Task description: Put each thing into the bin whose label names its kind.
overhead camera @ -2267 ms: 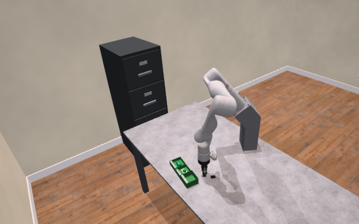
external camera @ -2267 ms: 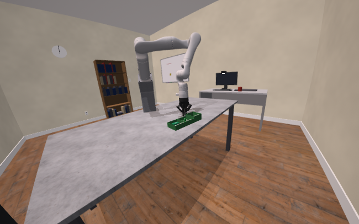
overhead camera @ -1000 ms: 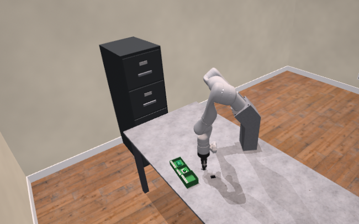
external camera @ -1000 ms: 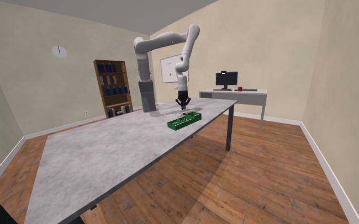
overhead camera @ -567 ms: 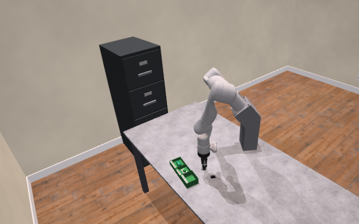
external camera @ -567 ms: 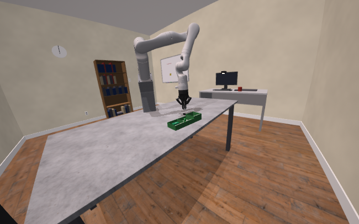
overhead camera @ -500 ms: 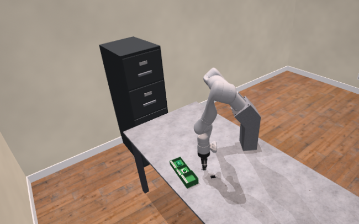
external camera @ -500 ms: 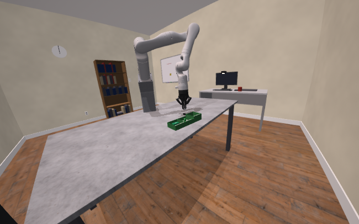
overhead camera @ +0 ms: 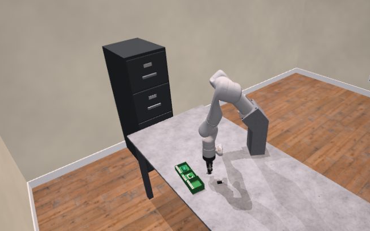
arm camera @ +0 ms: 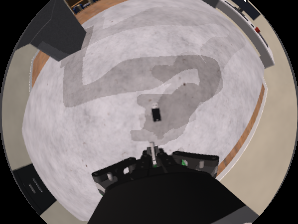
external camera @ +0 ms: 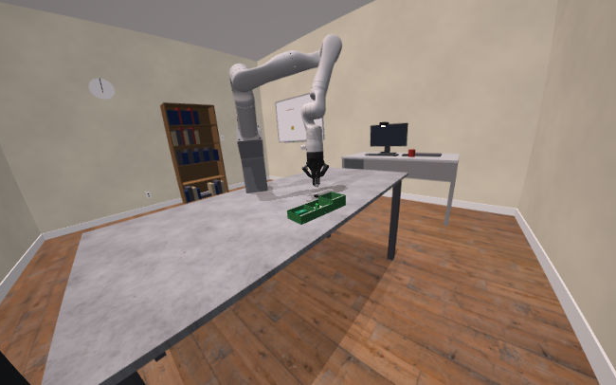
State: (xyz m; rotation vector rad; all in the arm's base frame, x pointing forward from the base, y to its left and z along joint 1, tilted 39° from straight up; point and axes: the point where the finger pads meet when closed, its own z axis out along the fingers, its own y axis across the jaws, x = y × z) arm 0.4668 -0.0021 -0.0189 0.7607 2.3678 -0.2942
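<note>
Right now my hand is 6 cm short of the small green cube, 11 cm to the left of it and 7 cm above it. From my hand the other things lie so: white piece (6 cm ahead, 11 cm to the right, 8 cm below); then grey pin (1 cm below); then black piece (4 cm behind, 6 cm to the left, 9 cm below).
</note>
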